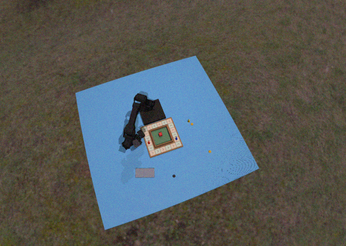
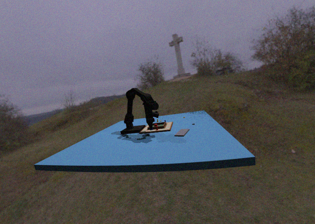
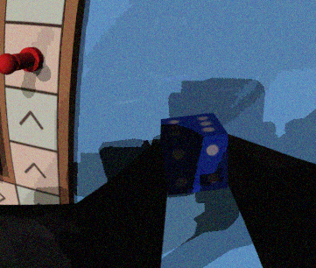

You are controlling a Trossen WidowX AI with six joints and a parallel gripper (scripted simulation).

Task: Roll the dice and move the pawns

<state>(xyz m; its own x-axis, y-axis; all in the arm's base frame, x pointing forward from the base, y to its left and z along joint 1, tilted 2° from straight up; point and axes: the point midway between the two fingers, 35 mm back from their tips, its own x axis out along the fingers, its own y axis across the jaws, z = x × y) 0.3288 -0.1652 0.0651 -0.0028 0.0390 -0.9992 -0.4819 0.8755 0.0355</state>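
Now: gripper tip 11 cm to the right of the red pawn and 3 cm above it. The rest, counted from my gripper tip: grey flat plate: 24 cm ahead, 6 cm below, 4 cm to the left; then blue pawn: 34 cm to the left, 3 cm below, 1 cm ahead; then green tray: 22 cm to the left, 5 cm below, 4 cm behind.
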